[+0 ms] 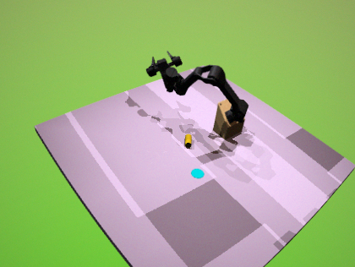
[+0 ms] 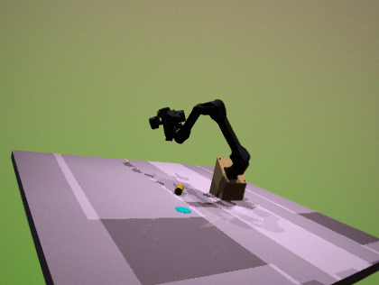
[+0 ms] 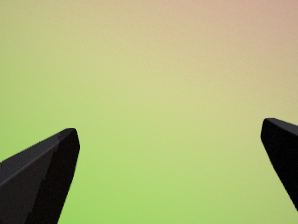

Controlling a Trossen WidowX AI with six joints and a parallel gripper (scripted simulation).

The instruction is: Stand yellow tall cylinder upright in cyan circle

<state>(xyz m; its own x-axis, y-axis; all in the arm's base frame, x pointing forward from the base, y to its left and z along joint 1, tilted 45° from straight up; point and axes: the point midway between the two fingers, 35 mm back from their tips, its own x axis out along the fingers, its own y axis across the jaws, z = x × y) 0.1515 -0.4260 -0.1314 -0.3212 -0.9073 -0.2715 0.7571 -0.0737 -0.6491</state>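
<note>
Now: the yellow tall cylinder 8 cm ahead of my gripper tip, 36 cm to the left of it and 32 cm below it. From my gripper tip the other things lie so: cyan circle (19 cm ahead, 54 cm to the left, 33 cm below).
</note>
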